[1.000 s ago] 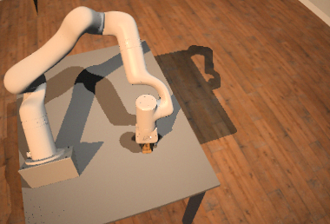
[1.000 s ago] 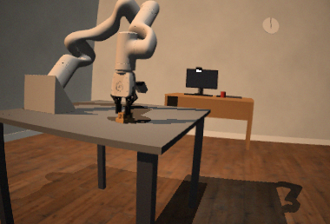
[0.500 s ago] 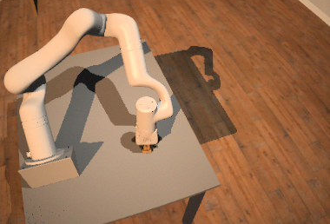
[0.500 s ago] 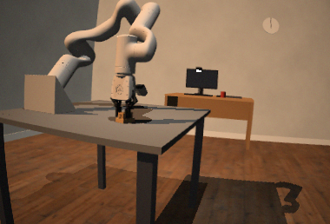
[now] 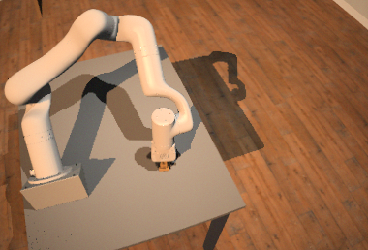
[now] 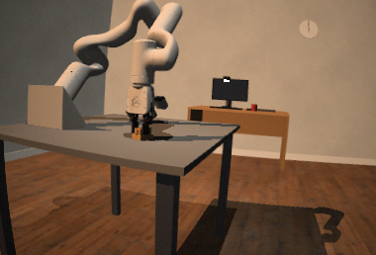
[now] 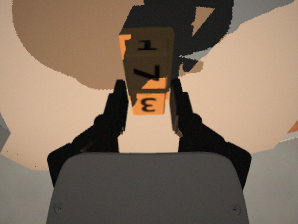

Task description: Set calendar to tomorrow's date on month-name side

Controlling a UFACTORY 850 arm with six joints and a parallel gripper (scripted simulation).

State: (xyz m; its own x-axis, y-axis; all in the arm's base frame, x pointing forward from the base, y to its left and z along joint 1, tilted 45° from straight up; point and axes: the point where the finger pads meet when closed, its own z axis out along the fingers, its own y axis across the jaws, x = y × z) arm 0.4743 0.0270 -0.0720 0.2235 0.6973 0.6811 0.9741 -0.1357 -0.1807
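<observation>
Right now my hand is 1 cm above the orange cube. Round my hand: calendar cube 1 cm ahead, 3 cm to the left, 1 cm below; orange tray 2 cm to the left, 3 cm below.
</observation>
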